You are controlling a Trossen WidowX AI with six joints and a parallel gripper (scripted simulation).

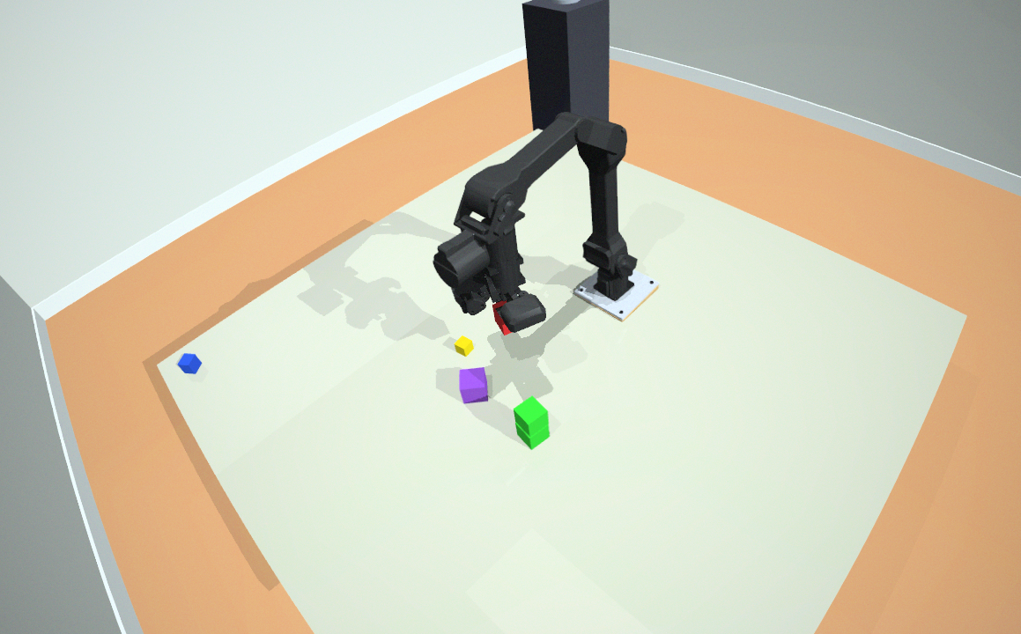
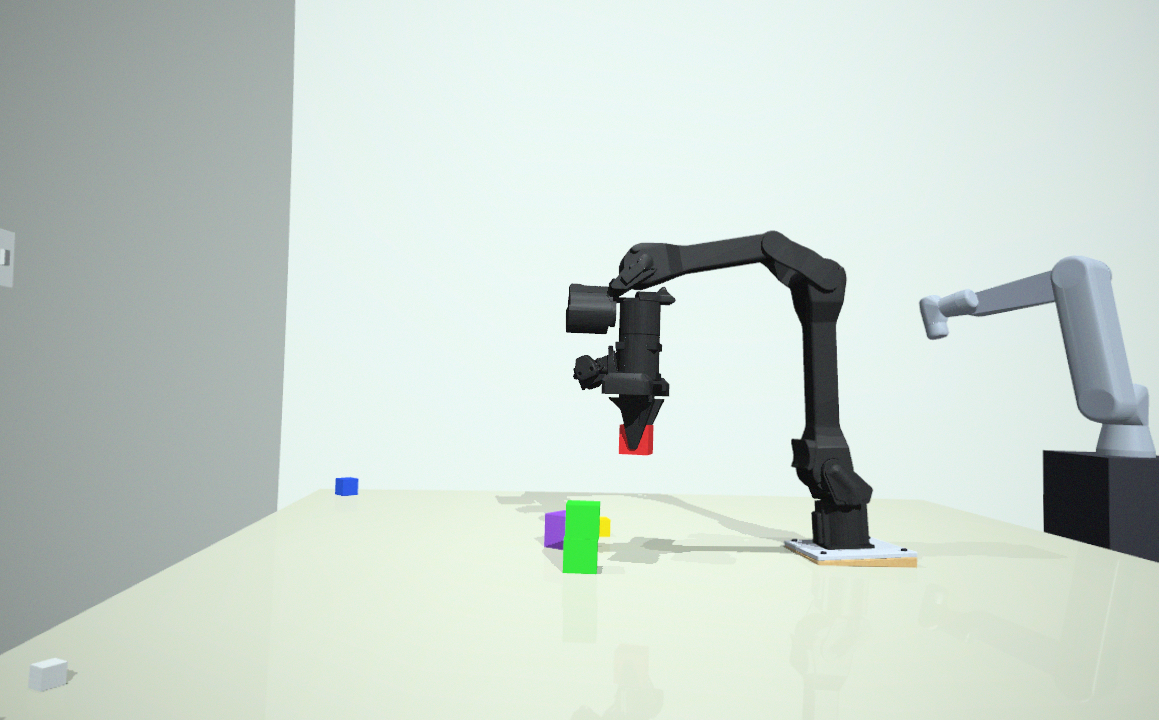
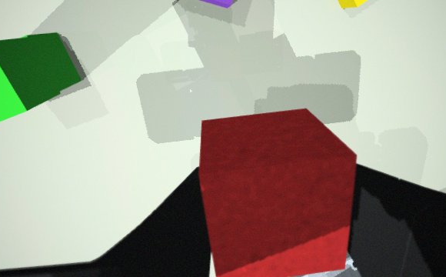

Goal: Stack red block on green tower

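Now: the purple block 120 mm below my gripper tip, 90 mm ahead of it and 20 mm to the right of it. Also, from my gripper tip: blue block 530 mm to the right, 520 mm ahead, 120 mm below; then red block 10 mm above; then small yellow block 130 mm below, 110 mm to the right, 40 mm ahead.
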